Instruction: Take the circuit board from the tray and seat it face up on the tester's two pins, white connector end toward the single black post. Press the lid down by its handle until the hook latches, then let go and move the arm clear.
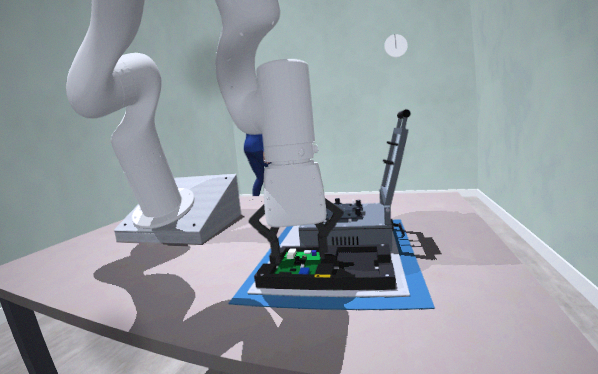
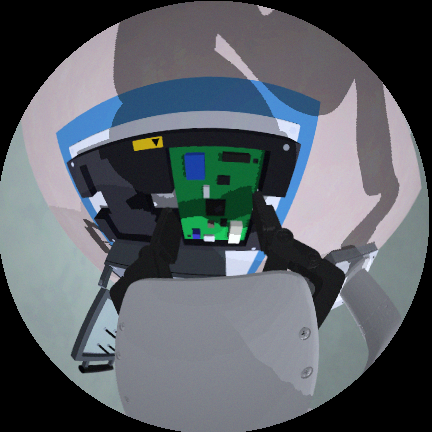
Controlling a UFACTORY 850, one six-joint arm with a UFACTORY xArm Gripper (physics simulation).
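The green circuit board [image 1: 312, 259] [image 2: 227, 192] lies face up in the left bay of the black tray [image 1: 350, 282] [image 2: 215, 137]. Its white connector [image 1: 292, 253] [image 2: 235, 231] is at the end toward the tester. My gripper [image 1: 300, 259] [image 2: 212, 210] is open, with one finger on each side of the board; nothing is held. Whether the fingertips touch its edges is hard to tell. The grey tester [image 1: 372, 217] [image 2: 200, 267] stands behind the tray. Its lid [image 1: 392, 170] stands raised, with the black handle [image 1: 404, 114] [image 2: 96, 369] at its free end. The gripper partly hides the tester's top.
The tray and tester stand on a white sheet over a blue mat [image 1: 420, 295] [image 2: 200, 92]. The arm's wedge-shaped base [image 1: 220, 210] is at the left of the table. A person in blue [image 1: 254, 155] is partly visible behind the arm.
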